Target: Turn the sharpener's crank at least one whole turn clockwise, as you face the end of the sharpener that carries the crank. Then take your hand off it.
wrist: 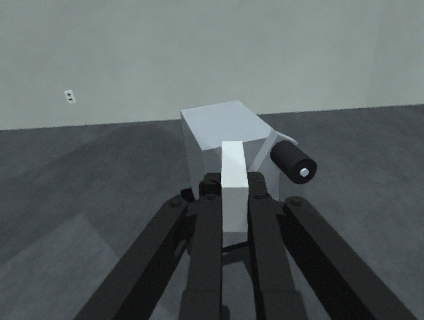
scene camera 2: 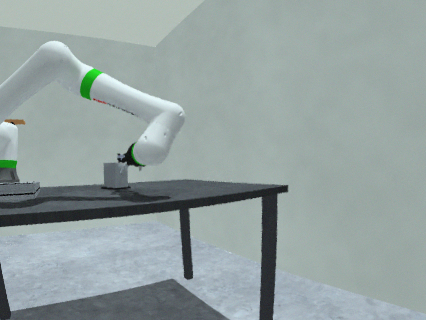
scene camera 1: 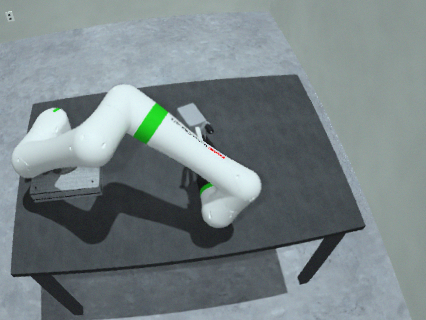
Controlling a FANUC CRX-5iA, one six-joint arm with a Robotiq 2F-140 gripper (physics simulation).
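Pixels of known places: gripper, between the fingertips: (wrist: 232, 159) (scene camera 2: 121, 161) (scene camera 1: 197, 130); arm's base, origin of its link: (scene camera 2: 2, 182).
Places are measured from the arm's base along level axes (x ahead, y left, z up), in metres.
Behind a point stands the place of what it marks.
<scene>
The sharpener, a light grey box (scene camera 1: 190, 113) {x 0.546, y 0.027, z 0.072 m} (scene camera 2: 115, 176) {x 0.525, y -0.040, z 0.006 m} (wrist: 224, 122) {x 0.549, y 0.015, z 0.072 m}, stands upright on the table. Its black cylindrical crank knob (scene camera 1: 209, 129) {x 0.591, y -0.082, z 0.077 m} (wrist: 293, 162) {x 0.588, y -0.087, z 0.076 m} sits at the upper right of the crank end in the wrist view. The pale crank arm (wrist: 263, 150) slants from near the knob down and left, and its lower part is hidden. My gripper (scene camera 1: 199, 133) {x 0.545, y -0.070, z 0.075 m} (scene camera 2: 121, 158) {x 0.545, y -0.070, z 0.075 m} (wrist: 232, 159) {x 0.545, y -0.070, z 0.075 m} is shut and empty, with the pale finger pads together. It is in front of the crank end, left of the knob in the wrist view, with a gap between pads and knob. Contact with the crank arm cannot be told.
The dark table (scene camera 1: 310, 165) {x 0.976, y -0.273, z -0.056 m} (scene camera 2: 200, 189) {x 0.788, y -0.349, z -0.056 m} carries the robot's base plate (scene camera 1: 75, 181) {x 0.037, y -0.122, z 0.004 m} (scene camera 2: 22, 188) {x 0.086, y -0.166, z -0.016 m} at its other end. The white forearm (scene camera 1: 192, 152) {x 0.440, y -0.367, z 0.333 m} (scene camera 2: 125, 98) {x 0.430, y -0.382, z 0.286 m} reaches over the table toward the sharpener. A wall outlet (scene camera 1: 9, 16) (wrist: 70, 96) is far behind.
</scene>
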